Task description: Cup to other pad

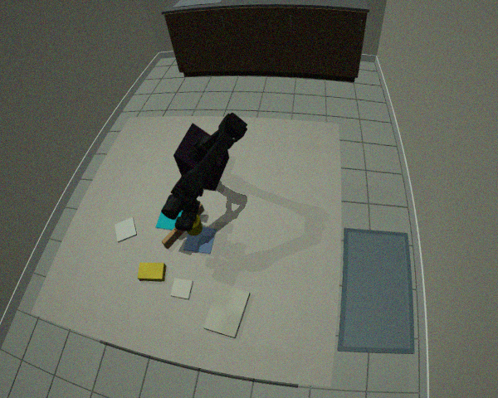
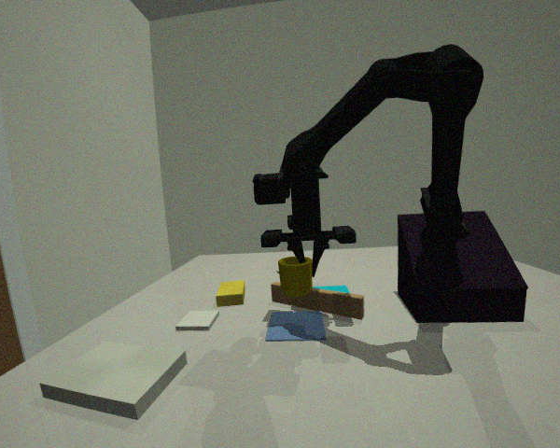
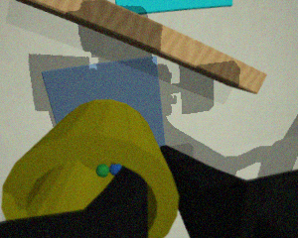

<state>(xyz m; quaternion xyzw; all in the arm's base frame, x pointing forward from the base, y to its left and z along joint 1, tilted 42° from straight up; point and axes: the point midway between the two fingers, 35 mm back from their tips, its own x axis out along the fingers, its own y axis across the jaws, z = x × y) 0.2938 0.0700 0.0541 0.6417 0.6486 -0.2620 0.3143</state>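
My gripper tip is now 16 cm to the left of the cyan pad, 12 cm above it and 4 cm past it. The rest, counted from my gripper tip: green marble: 3 cm ahead, 2 cm to the left, 2 cm below; then blue marble: 2 cm to the left, 2 cm below, 2 cm ahead; then yellow cup: 2 cm ahead.
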